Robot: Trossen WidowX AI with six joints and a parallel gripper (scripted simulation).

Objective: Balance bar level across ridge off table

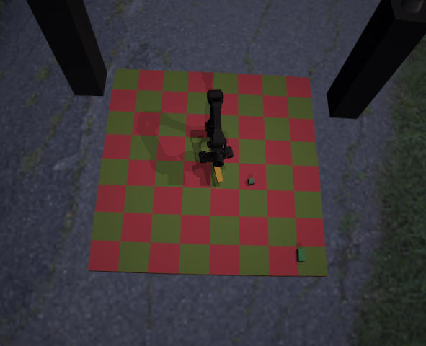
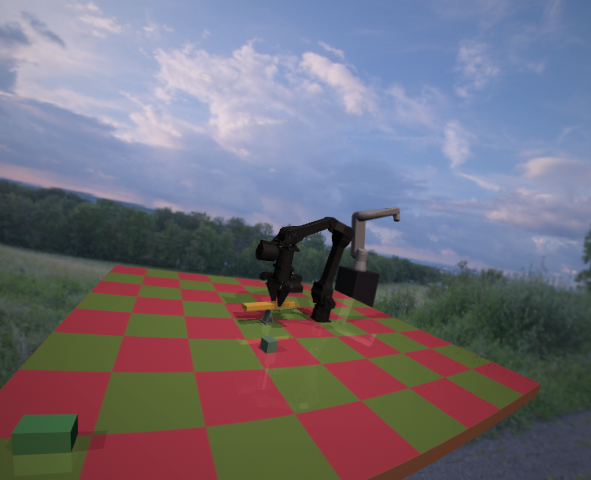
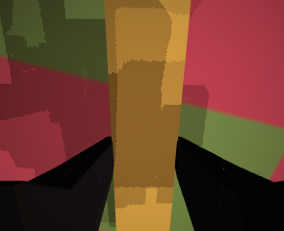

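Right now my gripper tip is 30 mm short of the orange bar and 10 mm to the right of it. The rest, counted from my gripper tip: dark green cube 210 mm to the left, 100 mm ahead, 50 mm below.
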